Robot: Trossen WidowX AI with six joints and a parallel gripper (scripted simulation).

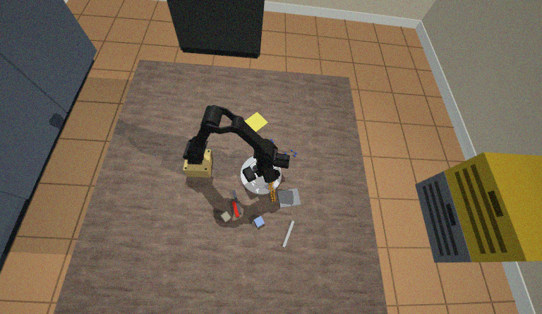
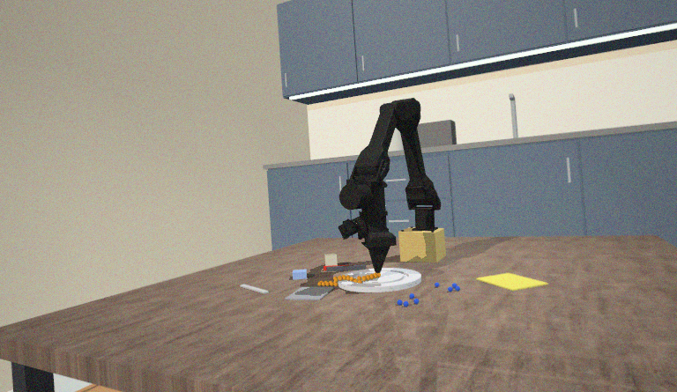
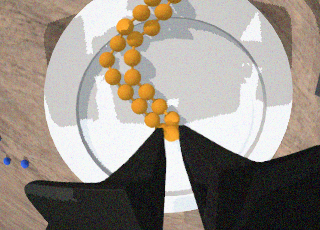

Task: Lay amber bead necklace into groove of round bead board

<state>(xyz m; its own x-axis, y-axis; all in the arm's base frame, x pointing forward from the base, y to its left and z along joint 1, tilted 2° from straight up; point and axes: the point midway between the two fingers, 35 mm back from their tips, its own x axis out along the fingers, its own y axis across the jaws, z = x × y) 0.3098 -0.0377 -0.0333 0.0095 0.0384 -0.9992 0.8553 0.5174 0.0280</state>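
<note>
My gripper tip is now 130 mm short of the grey square tile, 110 mm to the left of it and 20 mm above it. Also, from my gripper tip: cream cube (210 mm to the right, 160 mm behind, 10 mm below); then red stick (150 mm to the right, 120 mm behind, 20 mm below); then light blue cube (230 mm to the right, 10 mm below, 10 mm behind).
</note>
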